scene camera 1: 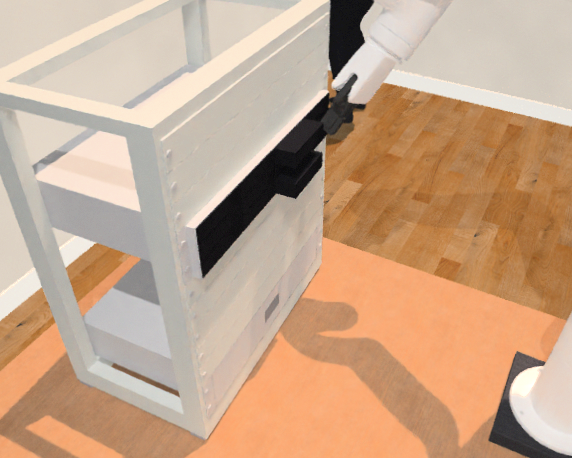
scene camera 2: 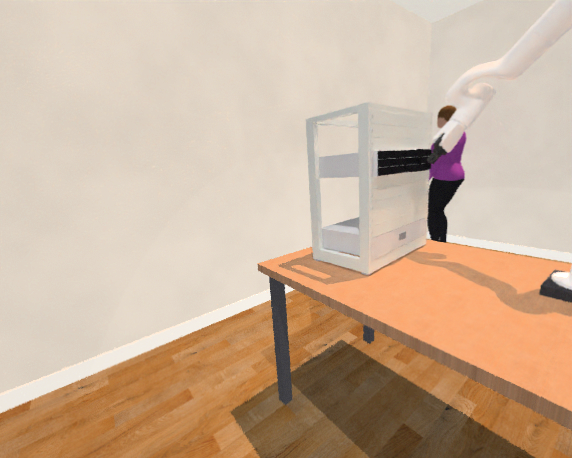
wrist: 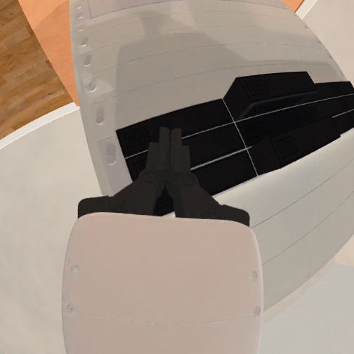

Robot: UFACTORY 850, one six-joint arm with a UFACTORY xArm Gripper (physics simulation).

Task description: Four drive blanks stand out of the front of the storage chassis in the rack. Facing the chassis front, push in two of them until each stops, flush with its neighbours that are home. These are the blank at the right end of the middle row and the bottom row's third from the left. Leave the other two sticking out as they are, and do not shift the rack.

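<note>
The rack (scene camera 1: 148, 200) (scene camera 2: 364, 200) holds the black-fronted storage chassis (scene camera 1: 225, 220) (scene camera 2: 402, 162). The wrist view shows the front upside down. There the right-end blank of the middle row (wrist: 215, 145) looks level with its neighbours where it shows; my fingers cover part of it. The third blank of the bottom row (wrist: 280, 90) (scene camera 1: 295, 187) stands out. A top-row blank (wrist: 287, 146) (scene camera 1: 300, 145) also stands out. My gripper (scene camera 1: 328, 126) (scene camera 2: 431, 159) (wrist: 168, 140) is shut and empty, its tips close to the chassis's right end; contact cannot be told.
The rack stands on the orange table (scene camera 1: 380, 300) (scene camera 2: 450, 320). White panels lie above and below the chassis front. A lower grey unit (scene camera 1: 125, 325) (scene camera 2: 340, 240) sits in the rack. The robot base (scene camera 1: 505, 425) (scene camera 2: 555, 292) stands in front of it. A person (scene camera 2: 447, 170) shows behind the arm.
</note>
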